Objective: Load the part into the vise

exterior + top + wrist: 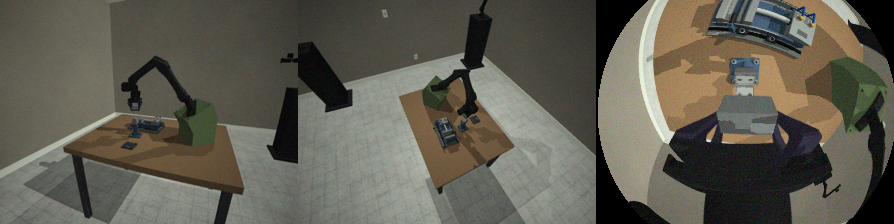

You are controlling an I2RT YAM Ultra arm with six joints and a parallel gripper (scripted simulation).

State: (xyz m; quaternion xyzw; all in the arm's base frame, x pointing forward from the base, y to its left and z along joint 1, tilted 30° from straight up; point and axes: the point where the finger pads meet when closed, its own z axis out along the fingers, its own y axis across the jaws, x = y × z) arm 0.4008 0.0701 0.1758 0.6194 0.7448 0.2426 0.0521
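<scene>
Now: hand right at the part. The rest, counted from my hand: vise (20 cm to the right, 19 cm below); then infeed plate (4 cm behind, 17 cm to the left, 22 cm below).
</scene>
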